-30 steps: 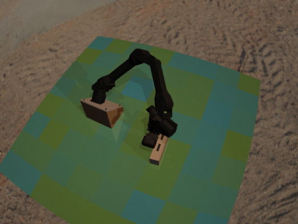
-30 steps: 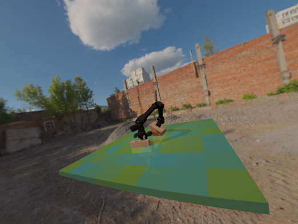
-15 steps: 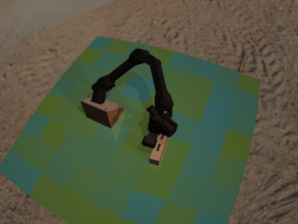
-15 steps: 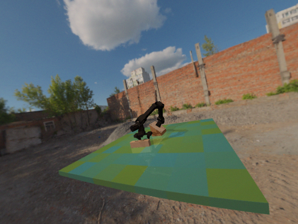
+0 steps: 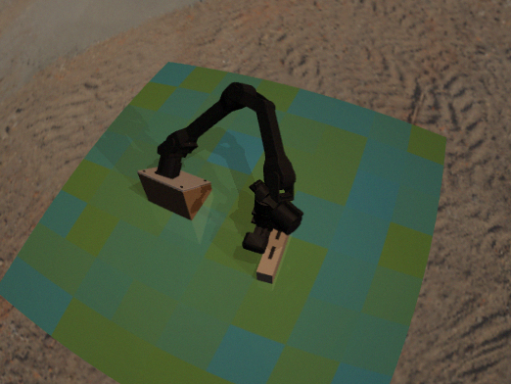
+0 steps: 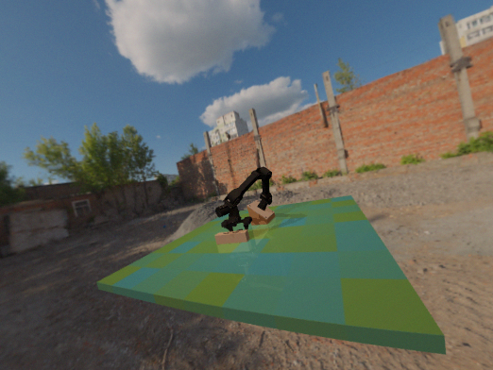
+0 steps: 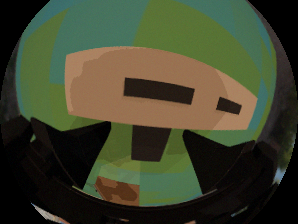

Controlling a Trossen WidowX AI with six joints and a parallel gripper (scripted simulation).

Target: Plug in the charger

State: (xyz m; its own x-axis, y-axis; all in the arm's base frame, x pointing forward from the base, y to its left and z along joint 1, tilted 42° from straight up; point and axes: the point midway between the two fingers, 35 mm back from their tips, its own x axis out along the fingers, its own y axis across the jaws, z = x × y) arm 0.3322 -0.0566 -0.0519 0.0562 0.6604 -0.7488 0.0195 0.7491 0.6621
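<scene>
My gripper tip is now 20 mm short of the two-prong charger and 10 mm below it.
</scene>
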